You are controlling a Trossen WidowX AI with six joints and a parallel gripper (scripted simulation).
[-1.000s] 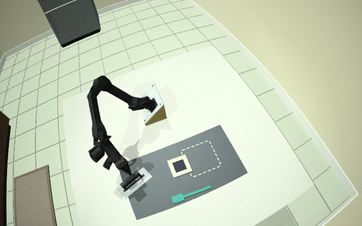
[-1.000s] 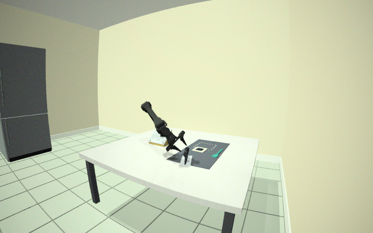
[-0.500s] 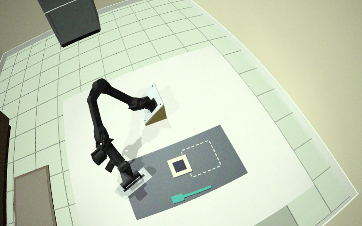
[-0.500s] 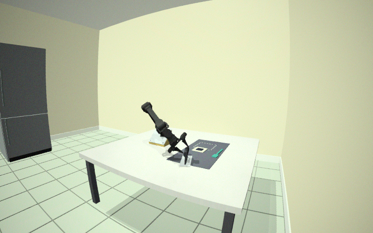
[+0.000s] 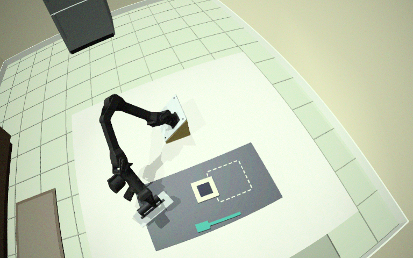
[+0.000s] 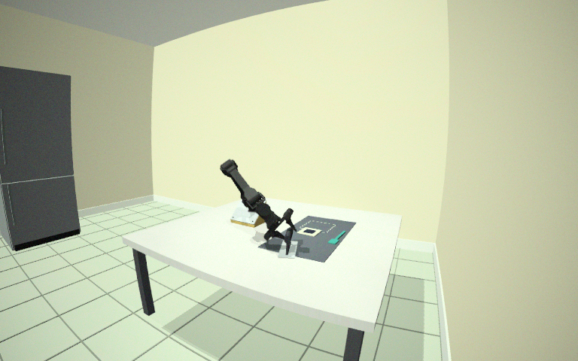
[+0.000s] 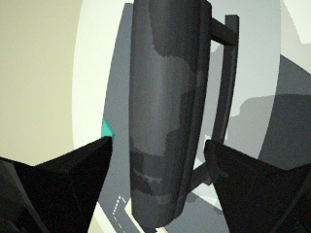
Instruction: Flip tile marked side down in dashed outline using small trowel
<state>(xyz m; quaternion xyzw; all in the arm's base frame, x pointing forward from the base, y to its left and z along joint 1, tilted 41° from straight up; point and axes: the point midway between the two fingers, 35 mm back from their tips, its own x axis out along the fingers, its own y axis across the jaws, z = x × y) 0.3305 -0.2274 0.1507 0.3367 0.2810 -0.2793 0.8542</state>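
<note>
My gripper tip is now 240 mm to the right of the tile, 60 mm above it and 10 mm short of it. Also, from my gripper tip: grey mat: 240 mm to the left, 80 mm below, 40 mm ahead; teal flat tool: 200 mm to the left, 180 mm ahead, 60 mm below.
</note>
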